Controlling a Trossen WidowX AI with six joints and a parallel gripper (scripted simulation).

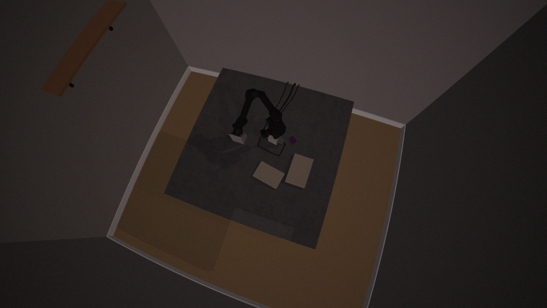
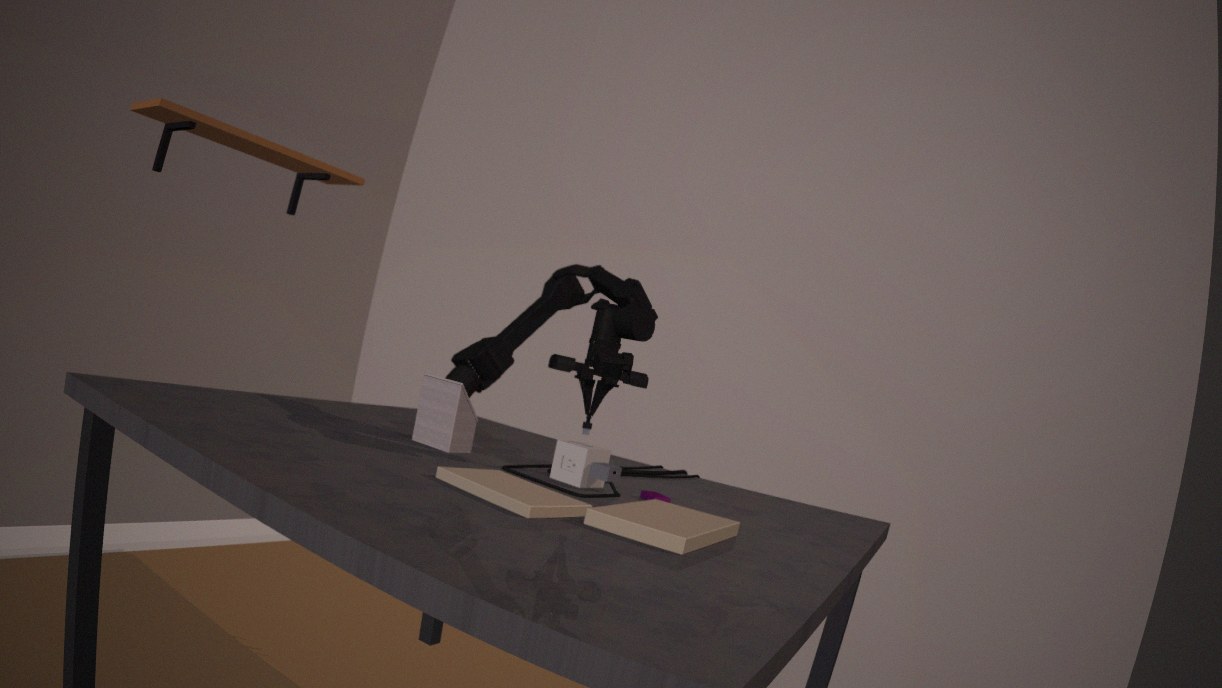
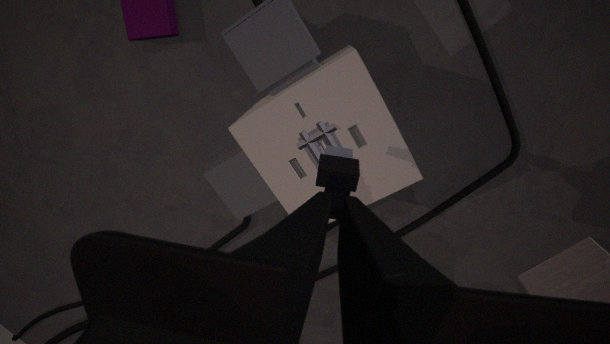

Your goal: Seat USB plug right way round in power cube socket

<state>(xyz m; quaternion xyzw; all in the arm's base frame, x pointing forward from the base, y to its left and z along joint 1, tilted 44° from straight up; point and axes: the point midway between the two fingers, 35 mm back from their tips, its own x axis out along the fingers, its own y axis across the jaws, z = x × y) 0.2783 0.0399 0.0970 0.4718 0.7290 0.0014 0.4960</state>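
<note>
My gripper tip is now 2 cm above the usb plug. Also, from my gripper tip: small purple block (15 cm ahead, 13 cm below, 6 cm to the left).
</note>
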